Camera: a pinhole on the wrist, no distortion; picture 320 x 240 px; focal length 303.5 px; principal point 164.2 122.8 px. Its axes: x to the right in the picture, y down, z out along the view. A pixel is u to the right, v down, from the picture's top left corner.
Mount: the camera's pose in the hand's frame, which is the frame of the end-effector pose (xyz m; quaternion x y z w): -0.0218 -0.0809 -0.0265 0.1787 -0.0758 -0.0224 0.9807
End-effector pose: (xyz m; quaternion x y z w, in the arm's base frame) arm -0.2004 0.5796 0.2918 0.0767 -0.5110 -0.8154 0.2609
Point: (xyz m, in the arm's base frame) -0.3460 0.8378 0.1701
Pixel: 212.1 42.8
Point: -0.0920 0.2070 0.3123
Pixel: behind the camera
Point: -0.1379 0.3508 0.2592
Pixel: behind the camera
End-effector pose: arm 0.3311 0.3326 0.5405 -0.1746 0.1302 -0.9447 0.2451
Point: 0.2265 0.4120 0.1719
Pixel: behind the camera
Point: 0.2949 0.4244 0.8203
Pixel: 307.7 113.6
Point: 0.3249 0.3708 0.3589
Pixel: behind the camera
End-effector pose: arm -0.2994 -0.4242 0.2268 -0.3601 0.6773 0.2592 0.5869
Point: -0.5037 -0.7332 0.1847
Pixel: behind the camera
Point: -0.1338 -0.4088 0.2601
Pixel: 163.8 136.3
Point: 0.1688 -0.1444 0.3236
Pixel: 127.0 156.1
